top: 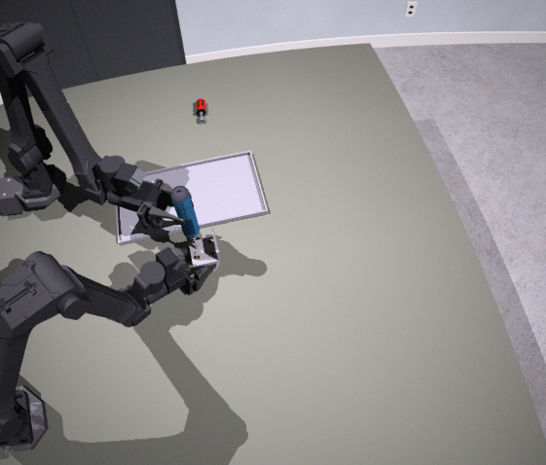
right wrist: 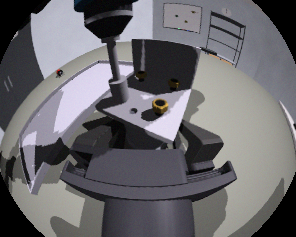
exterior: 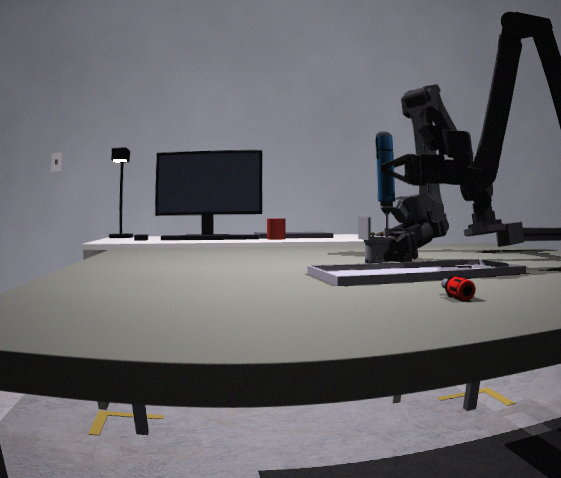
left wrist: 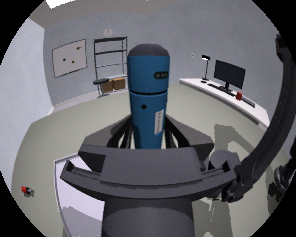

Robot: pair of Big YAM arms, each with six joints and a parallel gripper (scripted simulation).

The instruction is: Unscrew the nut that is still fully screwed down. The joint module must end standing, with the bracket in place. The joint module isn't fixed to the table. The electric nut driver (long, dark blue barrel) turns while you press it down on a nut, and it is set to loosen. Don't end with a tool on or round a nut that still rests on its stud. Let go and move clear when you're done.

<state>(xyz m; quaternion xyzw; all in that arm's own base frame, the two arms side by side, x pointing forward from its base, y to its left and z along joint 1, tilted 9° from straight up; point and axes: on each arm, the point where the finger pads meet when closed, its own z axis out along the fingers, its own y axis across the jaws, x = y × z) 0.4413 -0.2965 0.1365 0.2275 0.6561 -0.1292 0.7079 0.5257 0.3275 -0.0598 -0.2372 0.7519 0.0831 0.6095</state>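
Right now my right hand is 50 mm below the bracket. From my right hand the other things lie so: socket tip (20 mm behind, 20 mm to the left, 60 mm above); then short red-handled tool (10 mm ahead, 540 mm to the left, 10 mm below); then shallow white tray (50 mm behind, 210 mm to the left, 20 mm below).
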